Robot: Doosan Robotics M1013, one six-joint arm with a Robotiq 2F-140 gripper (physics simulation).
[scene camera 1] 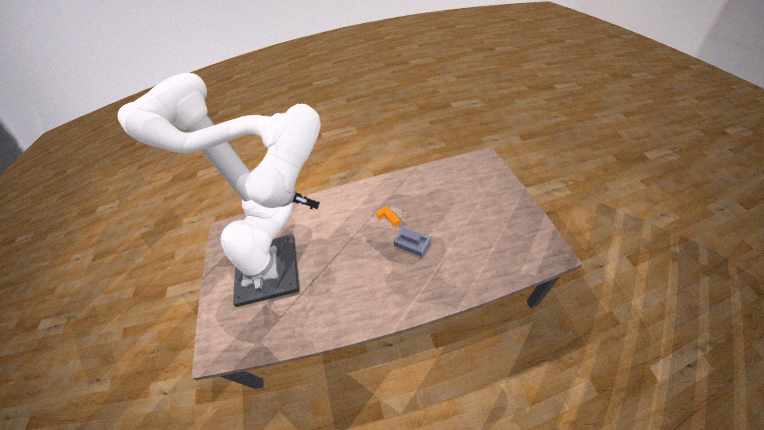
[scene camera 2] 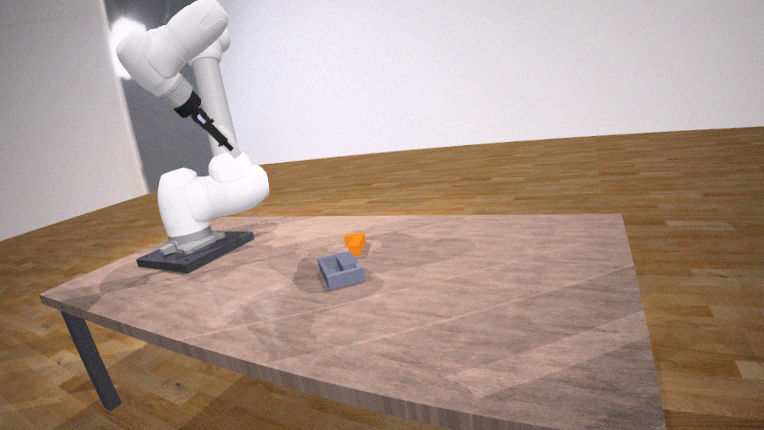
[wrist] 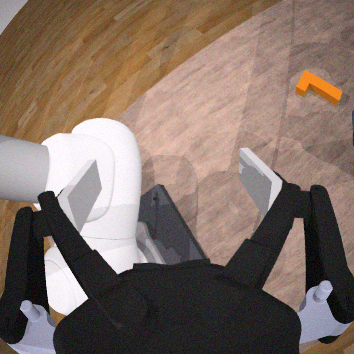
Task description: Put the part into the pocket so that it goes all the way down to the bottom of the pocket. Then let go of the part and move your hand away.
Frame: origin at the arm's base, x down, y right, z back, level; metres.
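Seen in the pictures: gripper, between the fingertips: (scene camera 2: 231, 147) (wrist: 168, 168); arm's base, origin of its link: (scene camera 1: 260, 266) (scene camera 2: 193, 244).
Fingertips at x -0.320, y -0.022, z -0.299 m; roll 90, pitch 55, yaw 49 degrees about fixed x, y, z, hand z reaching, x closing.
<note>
Offsets run from my fingertips to a thing's top centre. Level surfaces: height alone.
The orange L-shaped part {dx +0.320, dy -0.062, dz -0.339 m} (scene camera 1: 389, 216) (scene camera 2: 356, 244) (wrist: 322, 88) lies on the table, apart from the grey-blue block with the pocket. The block {dx +0.315, dy +0.109, dz -0.403 m} (scene camera 1: 412, 246) (scene camera 2: 345, 279) stands on the table right beside the part, its pocket facing up with a raised piece inside. In the wrist view a dark sliver of it shows at the right edge. My gripper (scene camera 2: 232, 149) (wrist: 168, 168) is open and empty, its two pads wide apart. It hangs high above the table near the arm's base, well away from the part and the block. In scene camera 1 the gripper (scene camera 1: 317, 204) shows from the side.
The arm's white base stands on a dark mounting plate (scene camera 1: 289, 277) (scene camera 2: 155, 263) (wrist: 176, 237) at one end of the table {dx +0.351 m} (scene camera 1: 481, 256) (scene camera 2: 507, 331) (wrist: 210, 120). The white lower arm links show close below the gripper in the wrist view.
</note>
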